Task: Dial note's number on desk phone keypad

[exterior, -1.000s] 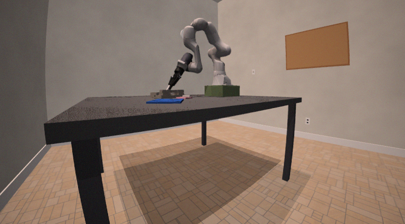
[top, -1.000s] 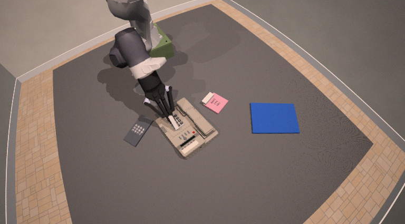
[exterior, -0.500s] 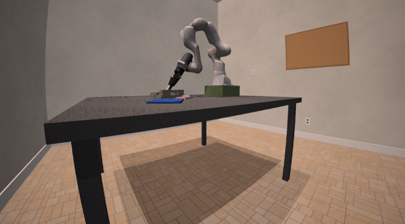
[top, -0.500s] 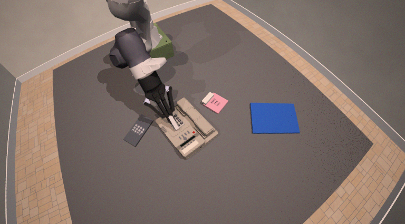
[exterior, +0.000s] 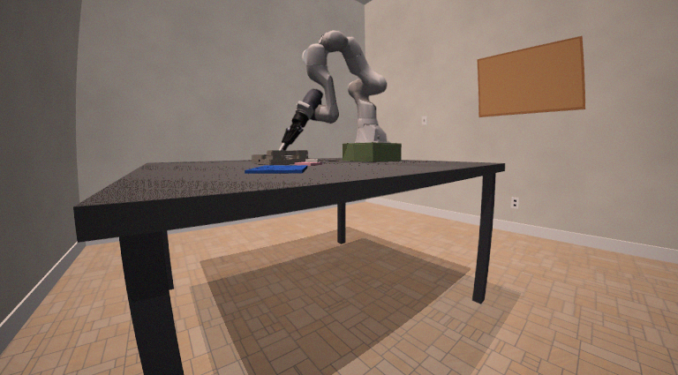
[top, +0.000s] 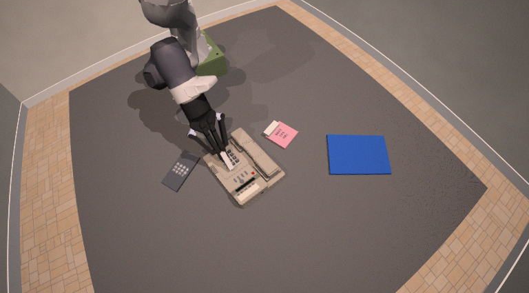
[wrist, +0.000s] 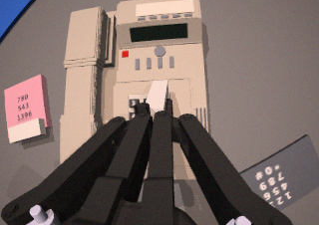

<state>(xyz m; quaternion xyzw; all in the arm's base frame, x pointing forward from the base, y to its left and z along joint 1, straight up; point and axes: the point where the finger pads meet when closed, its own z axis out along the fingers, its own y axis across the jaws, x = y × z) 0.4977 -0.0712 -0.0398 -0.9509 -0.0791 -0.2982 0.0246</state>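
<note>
The handset is 90 mm to the left of my hand, 20 mm below it and 10 mm ahead of it. Also, from my hand: pink note (220 mm to the left, 60 mm below, 20 mm behind); blue mat (400 mm to the left, 180 mm ahead, 60 mm below).
</note>
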